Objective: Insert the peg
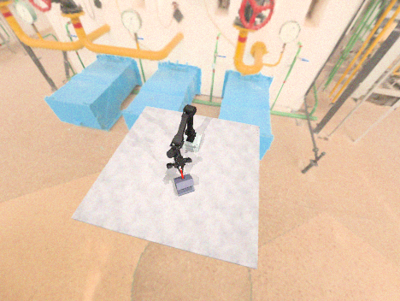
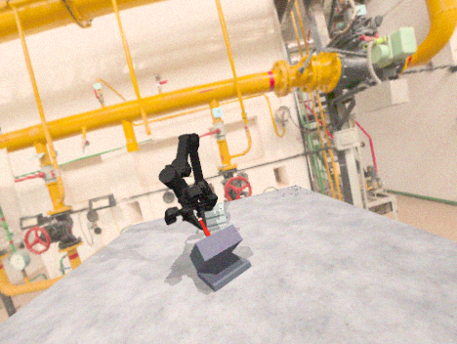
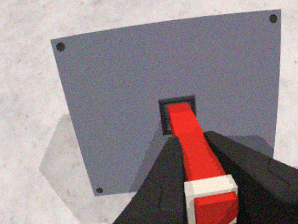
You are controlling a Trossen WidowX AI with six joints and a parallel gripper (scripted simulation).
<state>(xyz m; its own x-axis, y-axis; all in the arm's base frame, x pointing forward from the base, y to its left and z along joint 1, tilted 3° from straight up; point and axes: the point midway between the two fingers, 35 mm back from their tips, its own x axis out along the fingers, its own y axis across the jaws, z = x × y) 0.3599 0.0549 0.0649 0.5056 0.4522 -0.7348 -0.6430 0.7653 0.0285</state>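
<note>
My gripper tip is now 30 mm short of the grey sloped panel, 30 mm to the right of it and 60 mm above it. Also, from my gripper tip: red peg: 10 mm behind, 10 mm to the right, 10 mm above.
</note>
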